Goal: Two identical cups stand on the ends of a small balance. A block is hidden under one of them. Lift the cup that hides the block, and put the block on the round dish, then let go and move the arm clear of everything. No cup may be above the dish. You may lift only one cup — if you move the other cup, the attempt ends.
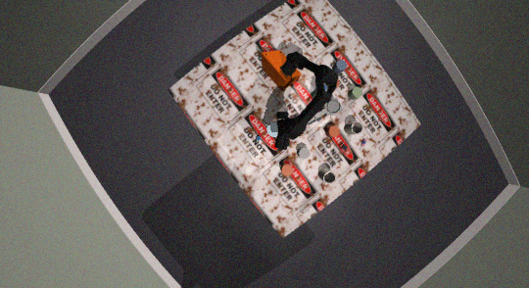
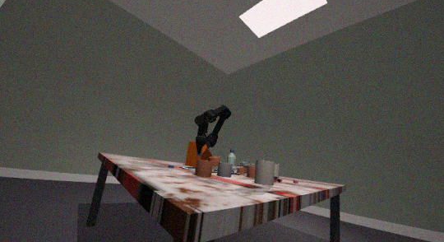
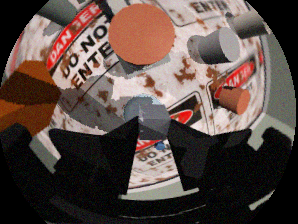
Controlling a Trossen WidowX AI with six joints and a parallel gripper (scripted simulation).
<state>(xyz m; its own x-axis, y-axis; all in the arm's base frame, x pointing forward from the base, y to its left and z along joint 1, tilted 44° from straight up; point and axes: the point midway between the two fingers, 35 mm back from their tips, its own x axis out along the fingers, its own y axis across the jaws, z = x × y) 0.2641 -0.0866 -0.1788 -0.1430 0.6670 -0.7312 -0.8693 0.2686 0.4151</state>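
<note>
Now: gripper tip 90 mm above the pale blue round dish, 30 mm to the left of it and 20 mm past it. Also, from my gripper tip: bottle 330 mm to the left, 80 mm behind, 20 mm above; then balance 230 mm to the left, 50 mm below, 40 mm ahead; then blue object 140 mm to the right, 90 mm below, 30 mm behind.
</note>
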